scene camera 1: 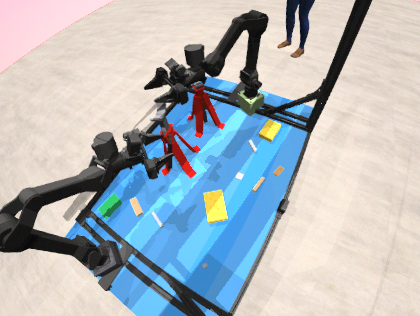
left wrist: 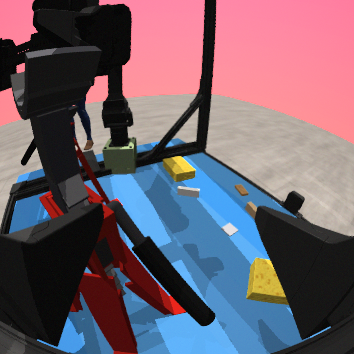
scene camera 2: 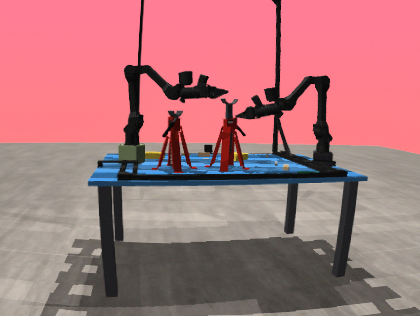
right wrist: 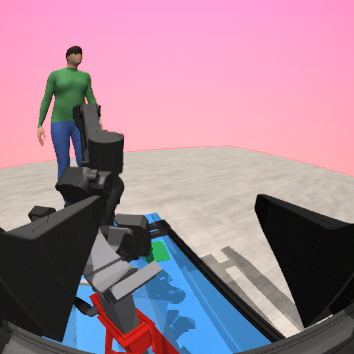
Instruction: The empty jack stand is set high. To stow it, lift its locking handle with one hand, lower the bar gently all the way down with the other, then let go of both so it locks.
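The high-set red jack stand (scene camera 1: 181, 157) (scene camera 2: 228, 142) (left wrist: 107, 305) (right wrist: 129, 342) stands upright. Its grey bar (scene camera 2: 229, 111) (left wrist: 52, 155) (right wrist: 120, 312) sticks up, topped by an empty saddle (scene camera 1: 160, 112) (left wrist: 62, 75) (right wrist: 135, 282). Its black locking handle (scene camera 2: 240, 129) (left wrist: 175, 282) (right wrist: 85, 306) slants down from the stand's head. My left gripper (scene camera 1: 166, 147) (scene camera 2: 238, 116) (left wrist: 181, 213) is open and empty beside the stand's head; the handle shows between its fingers in the left wrist view, ungripped. My right gripper (scene camera 1: 151, 95) (scene camera 2: 228, 92) (right wrist: 180, 203) is open and empty, a little above the saddle; its left-hand finger in the picture partly hides the saddle.
A second red jack stand (scene camera 1: 199, 112) (scene camera 2: 175, 145), set lower, stands beside the first. Yellow blocks (scene camera 1: 215, 206) (scene camera 1: 270, 130), a green block (scene camera 1: 110, 206) and several small pieces lie on the blue table. Black frame bars (scene camera 1: 319, 107) stand at its edge.
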